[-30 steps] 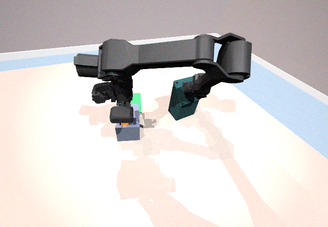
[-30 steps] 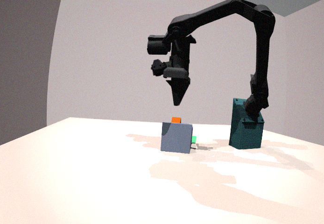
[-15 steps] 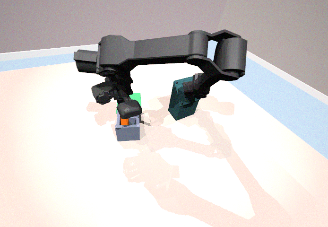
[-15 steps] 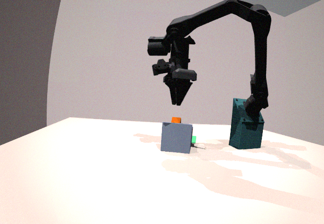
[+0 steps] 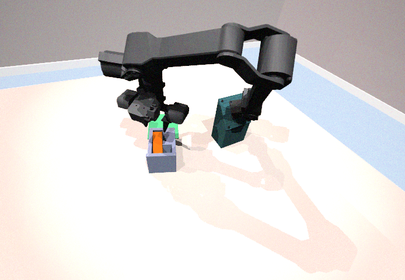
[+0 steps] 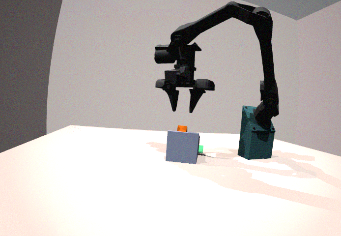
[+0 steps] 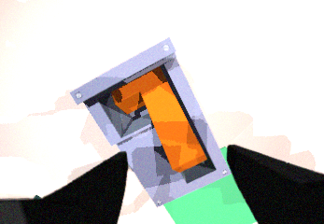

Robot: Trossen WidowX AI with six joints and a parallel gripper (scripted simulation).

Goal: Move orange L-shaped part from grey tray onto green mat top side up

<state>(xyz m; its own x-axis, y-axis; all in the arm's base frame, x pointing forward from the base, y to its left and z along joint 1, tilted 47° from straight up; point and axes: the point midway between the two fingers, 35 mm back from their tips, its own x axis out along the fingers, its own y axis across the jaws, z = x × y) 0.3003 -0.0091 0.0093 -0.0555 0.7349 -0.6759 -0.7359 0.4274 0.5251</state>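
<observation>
Right now the orange L-shaped part is 10 cm below my gripper tip, 1 cm to the left of it and 1 cm behind it. From my gripper tip the other things lie so: green mat 16 cm to the right, 16 cm below, 7 cm behind.
</observation>
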